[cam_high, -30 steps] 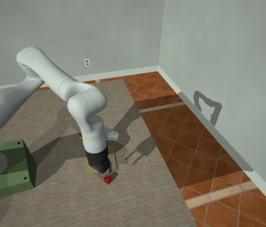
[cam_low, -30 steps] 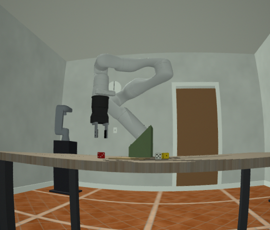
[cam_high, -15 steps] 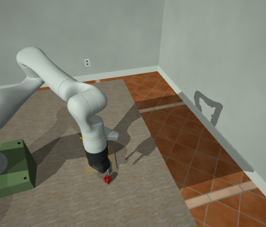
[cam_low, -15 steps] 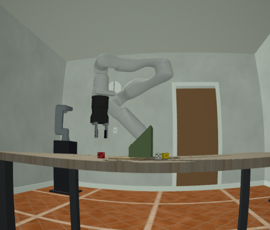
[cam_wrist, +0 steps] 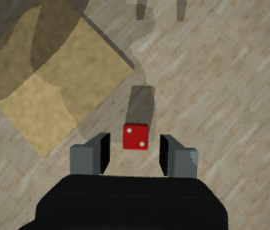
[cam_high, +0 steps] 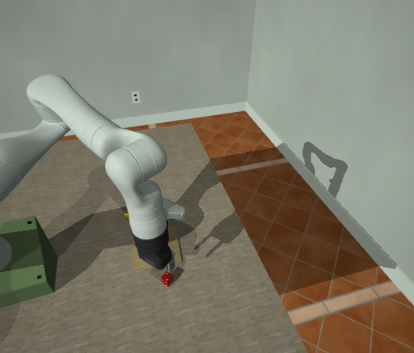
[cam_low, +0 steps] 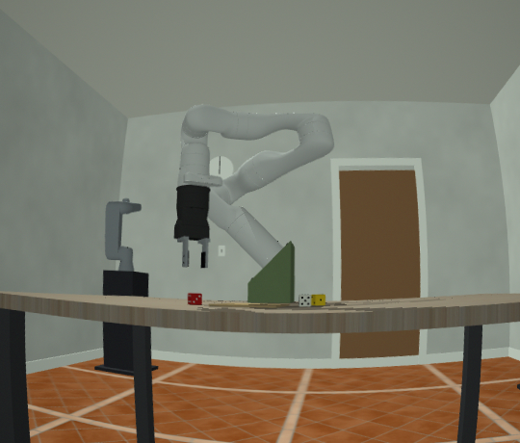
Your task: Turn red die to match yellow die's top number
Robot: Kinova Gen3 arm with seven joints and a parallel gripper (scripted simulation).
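Right now my hand is 90 mm above the red die. Round my hand: tan mat 120 mm to the left, 100 mm below, 20 mm behind; white die 240 mm to the left, 90 mm below, 10 mm behind; yellow die 260 mm to the left, 90 mm below, 80 mm behind.
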